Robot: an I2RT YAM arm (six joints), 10 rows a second.
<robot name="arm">
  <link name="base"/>
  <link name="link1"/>
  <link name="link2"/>
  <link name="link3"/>
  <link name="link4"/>
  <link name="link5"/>
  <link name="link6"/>
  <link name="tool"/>
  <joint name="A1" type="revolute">
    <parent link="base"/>
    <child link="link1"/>
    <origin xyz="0 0 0.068" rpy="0 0 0"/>
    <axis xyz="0 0 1"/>
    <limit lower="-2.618" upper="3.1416"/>
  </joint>
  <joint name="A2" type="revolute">
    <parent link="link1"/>
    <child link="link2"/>
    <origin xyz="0.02 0.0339 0.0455" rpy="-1.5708 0 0"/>
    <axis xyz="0 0 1"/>
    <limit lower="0" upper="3.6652"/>
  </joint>
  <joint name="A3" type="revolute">
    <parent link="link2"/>
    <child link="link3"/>
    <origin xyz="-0.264 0 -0.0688" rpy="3.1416 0 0"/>
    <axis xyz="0 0 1"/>
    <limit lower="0" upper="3.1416"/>
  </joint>
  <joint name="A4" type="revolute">
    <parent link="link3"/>
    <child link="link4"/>
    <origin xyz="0.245 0.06 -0.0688" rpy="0 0 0"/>
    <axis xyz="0 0 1"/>
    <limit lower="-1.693" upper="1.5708"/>
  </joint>
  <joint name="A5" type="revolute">
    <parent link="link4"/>
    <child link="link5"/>
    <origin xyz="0.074 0.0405 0.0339" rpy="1.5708 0 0"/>
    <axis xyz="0 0 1"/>
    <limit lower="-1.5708" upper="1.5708"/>
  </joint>
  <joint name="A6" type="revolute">
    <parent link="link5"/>
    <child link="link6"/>
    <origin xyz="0.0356 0 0.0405" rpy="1.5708 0 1.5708"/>
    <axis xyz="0 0 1"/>
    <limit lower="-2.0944" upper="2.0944"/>
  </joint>
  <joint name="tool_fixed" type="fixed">
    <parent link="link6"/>
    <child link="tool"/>
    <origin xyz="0 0 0" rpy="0 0 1.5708"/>
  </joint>
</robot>
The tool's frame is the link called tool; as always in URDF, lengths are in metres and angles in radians.
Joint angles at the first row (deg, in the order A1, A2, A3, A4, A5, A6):
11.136 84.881 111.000 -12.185 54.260 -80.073
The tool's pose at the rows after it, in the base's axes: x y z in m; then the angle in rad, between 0 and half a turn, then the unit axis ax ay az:
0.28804 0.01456 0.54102 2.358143 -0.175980 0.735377 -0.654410
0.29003 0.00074 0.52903 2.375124 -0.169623 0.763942 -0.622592
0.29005 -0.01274 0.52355 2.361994 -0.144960 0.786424 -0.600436
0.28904 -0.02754 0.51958 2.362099 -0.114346 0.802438 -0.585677
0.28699 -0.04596 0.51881 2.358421 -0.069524 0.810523 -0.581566
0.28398 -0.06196 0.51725 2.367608 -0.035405 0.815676 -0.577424
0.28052 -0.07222 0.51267 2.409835 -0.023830 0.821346 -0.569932
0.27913 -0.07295 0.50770 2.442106 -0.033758 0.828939 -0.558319
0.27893 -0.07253 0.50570 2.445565 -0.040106 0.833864 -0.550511
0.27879 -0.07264 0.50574 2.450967 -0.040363 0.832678 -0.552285
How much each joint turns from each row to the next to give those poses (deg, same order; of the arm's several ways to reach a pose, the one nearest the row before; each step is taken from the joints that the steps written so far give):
-2.600 0.175 -0.088 -11.474 -1.464 7.125
-2.994 0.087 -0.001 -6.886 -2.797 7.017
-2.864 0.001 0.046 -3.300 -2.427 5.814
-3.061 -0.001 -0.002 -2.272 -1.574 4.502
-3.738 0.001 -0.019 -0.352 -0.897 3.694
-3.279 -0.002 -0.004 -0.872 -0.787 2.775
-2.141 0.001 0.024 -2.755 -0.327 1.421
-0.240 0.001 0.002 -2.930 -0.568 0.569
0.000 0.000 -0.001 -1.136 -0.830 0.437
0.000 0.000 0.000 0.000 0.283 -0.262

